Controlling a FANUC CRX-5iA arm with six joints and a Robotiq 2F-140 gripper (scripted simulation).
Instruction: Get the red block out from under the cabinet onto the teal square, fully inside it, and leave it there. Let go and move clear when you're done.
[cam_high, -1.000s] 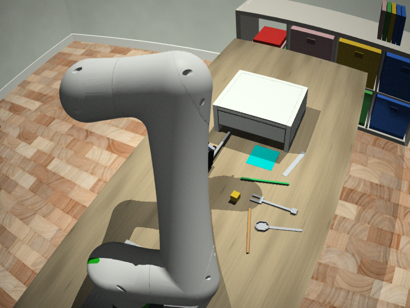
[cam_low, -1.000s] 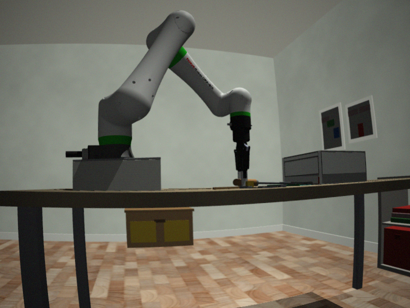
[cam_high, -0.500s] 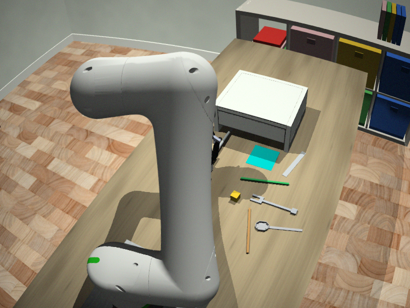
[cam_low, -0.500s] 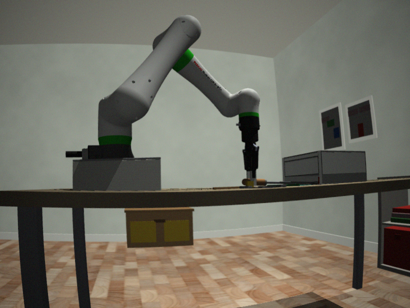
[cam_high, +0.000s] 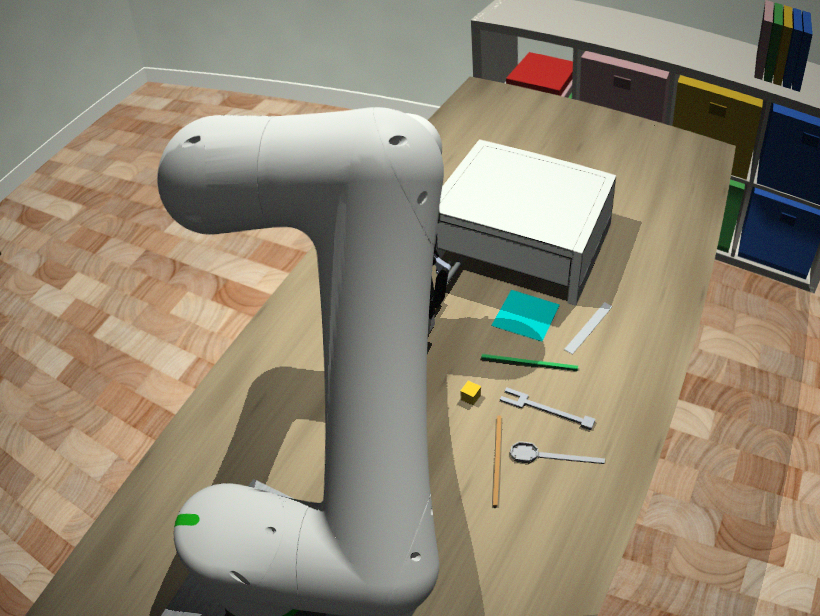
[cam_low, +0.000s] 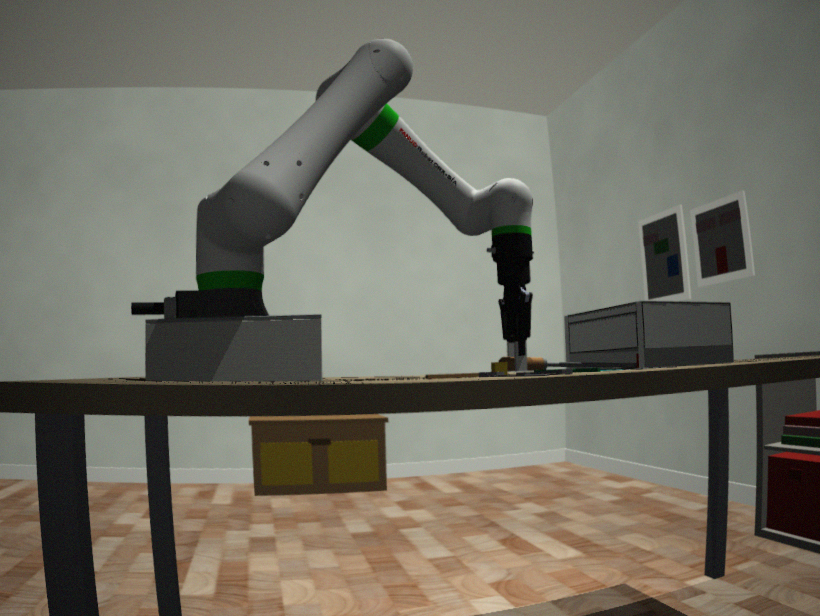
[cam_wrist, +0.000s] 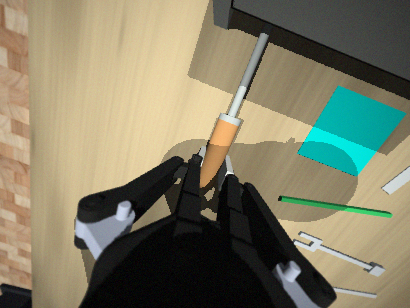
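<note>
Now: the yellow cube 130 mm behind my hand, 130 mm to the right of it and 30 mm below it. From my hand the other things lie so: hook tool: 140 mm ahead, 60 mm to the right, 20 mm below; then green stick: 40 mm behind, 210 mm to the right, 30 mm below; then teal square: 80 mm ahead, 180 mm to the right, 40 mm below.
</note>
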